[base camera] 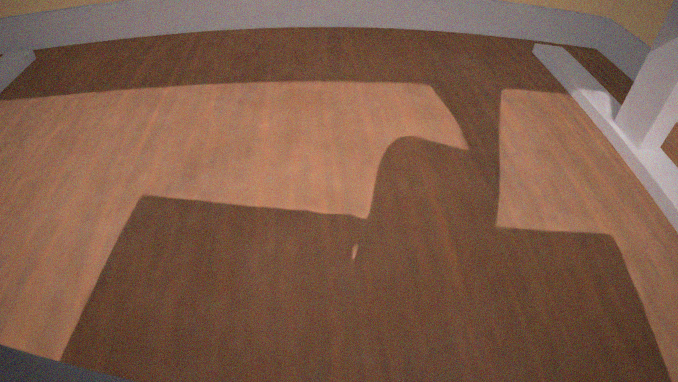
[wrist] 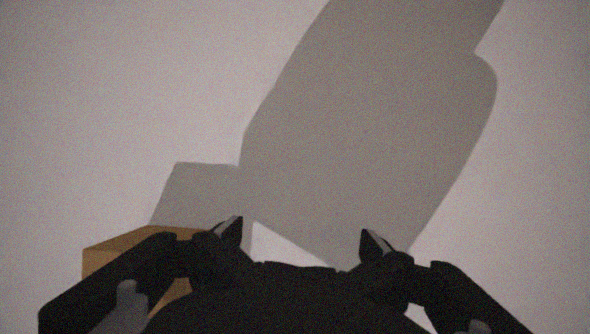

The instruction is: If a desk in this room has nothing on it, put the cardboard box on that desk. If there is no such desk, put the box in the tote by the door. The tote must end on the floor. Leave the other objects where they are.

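Frame: origin at the arm's base, x ahead, y left, z up, level; centimetres.
Seen in the pictures: gripper, fingertip midpoint: (wrist: pixel 300 235).
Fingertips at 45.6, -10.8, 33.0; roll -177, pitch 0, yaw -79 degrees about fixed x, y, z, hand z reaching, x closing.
A point is followed by its place in that frame, as x, y, z.
The cardboard box (wrist: pixel 96 258) @[42.5, -0.1, 37.4] is brown and shows at the lower left of the wrist view, partly hidden behind my gripper's left finger. It is on a pale, flat surface (wrist: pixel 110 95) @[51.7, 6.6, 32.3] that looks like a desk top. My gripper (wrist: pixel 300 235) @[45.6, -10.8, 33.0] is open and empty, with its fingertips to the right of most of the visible box. Whether a finger touches the box I cannot tell. In the base view, a white leg and foot bar (base camera: pixel 595 90) @[75.9, -47.6, -37.2] stand at the right, apparently part of a desk. The tote and the door do not show.
A brown wooden floor (base camera: pixel 280 130) @[55.3, 10.1, -39.7] lies ahead, crossed by large shadows. A grey baseboard (base camera: pixel 320 14) @[95.4, 9.2, -36.6] runs along the far wall. The end of another pale bar (base camera: pixel 15 65) @[71.6, 73.8, -37.4] shows at the left edge. A wide arm shadow falls on the pale surface in the wrist view.
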